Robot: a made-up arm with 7 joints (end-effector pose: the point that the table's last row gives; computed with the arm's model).
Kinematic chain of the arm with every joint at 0, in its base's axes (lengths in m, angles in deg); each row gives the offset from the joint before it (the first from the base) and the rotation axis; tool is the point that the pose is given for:
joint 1: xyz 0 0.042 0 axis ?
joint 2: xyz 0 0.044 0 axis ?
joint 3: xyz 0 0 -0.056 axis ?
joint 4: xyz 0 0 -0.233 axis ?
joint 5: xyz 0 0 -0.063 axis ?
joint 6: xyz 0 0 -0.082 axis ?
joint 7: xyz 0 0 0 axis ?
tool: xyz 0 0 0
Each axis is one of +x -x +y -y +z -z.
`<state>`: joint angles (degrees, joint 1 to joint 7).
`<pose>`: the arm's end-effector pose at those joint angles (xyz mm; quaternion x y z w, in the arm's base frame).
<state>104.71 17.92 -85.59 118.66 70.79 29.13 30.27</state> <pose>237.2 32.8 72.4 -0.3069 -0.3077 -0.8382 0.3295</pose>
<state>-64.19 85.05 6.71 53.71 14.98 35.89 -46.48</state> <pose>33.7 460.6 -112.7 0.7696 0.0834 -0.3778 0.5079</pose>
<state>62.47 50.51 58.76 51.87 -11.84 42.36 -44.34</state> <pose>174.1 440.1 -24.0 0.4079 -0.3238 0.7417 0.4228</pose>
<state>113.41 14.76 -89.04 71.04 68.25 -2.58 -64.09</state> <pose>329.4 39.0 145.1 0.0908 -0.9159 0.0171 0.3907</pose>
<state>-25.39 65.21 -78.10 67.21 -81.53 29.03 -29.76</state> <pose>-88.1 344.5 -249.8 0.1496 -0.2230 -0.9601 0.0777</pose>
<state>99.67 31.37 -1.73 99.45 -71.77 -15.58 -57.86</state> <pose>201.4 220.4 179.3 -0.5777 0.5266 -0.2614 0.5662</pose>
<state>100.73 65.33 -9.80 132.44 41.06 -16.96 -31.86</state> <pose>75.0 252.1 121.5 -0.0402 0.9135 0.0980 0.3928</pose>
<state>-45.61 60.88 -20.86 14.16 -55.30 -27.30 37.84</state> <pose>-134.1 455.1 -177.6 -0.2040 0.5289 -0.5865 0.5786</pose>
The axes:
joint 1: -y
joint 2: +x
joint 3: +z
joint 4: -y
joint 5: +z
joint 6: +y
joint 7: -x

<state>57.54 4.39 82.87 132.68 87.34 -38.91 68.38</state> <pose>160.7 206.1 -86.5 -0.2995 0.7334 0.0701 0.6062</pose>
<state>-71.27 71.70 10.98 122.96 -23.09 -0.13 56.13</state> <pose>-3.3 292.8 -127.2 -0.1935 -0.0102 -0.8177 0.5421</pose>
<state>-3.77 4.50 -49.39 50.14 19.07 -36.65 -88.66</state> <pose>46.8 31.7 -391.3 0.3257 -0.5276 0.2853 0.7309</pose>
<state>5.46 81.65 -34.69 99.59 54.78 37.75 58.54</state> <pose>128.3 336.2 -107.2 -0.3631 -0.0828 -0.3300 0.8674</pose>
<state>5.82 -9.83 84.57 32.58 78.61 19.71 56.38</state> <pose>49.8 92.4 -415.5 -0.2642 -0.6051 0.7497 0.0444</pose>
